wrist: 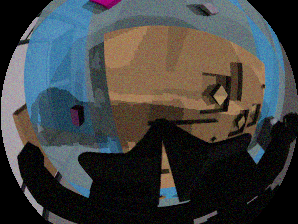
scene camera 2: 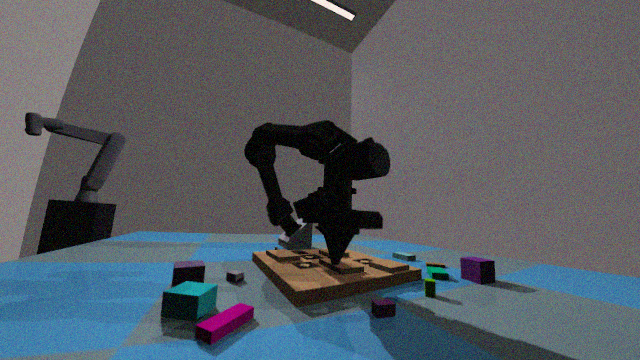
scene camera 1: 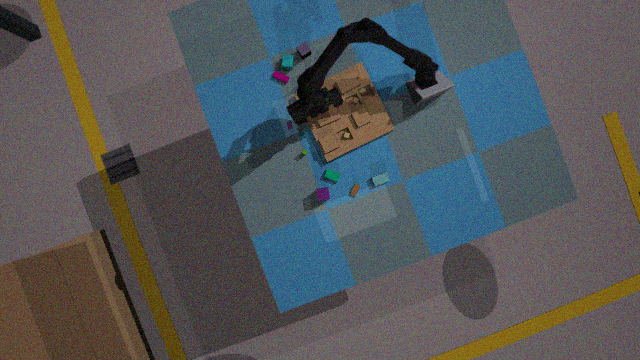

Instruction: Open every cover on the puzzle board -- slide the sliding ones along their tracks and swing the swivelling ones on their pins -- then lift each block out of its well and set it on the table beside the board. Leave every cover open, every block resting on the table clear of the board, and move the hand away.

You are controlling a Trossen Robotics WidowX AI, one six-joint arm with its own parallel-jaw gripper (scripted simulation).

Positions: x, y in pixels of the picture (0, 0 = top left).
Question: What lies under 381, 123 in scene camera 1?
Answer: A tan wooden puzzle board.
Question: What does my gripper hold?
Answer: Nothing.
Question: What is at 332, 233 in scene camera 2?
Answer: My gripper.
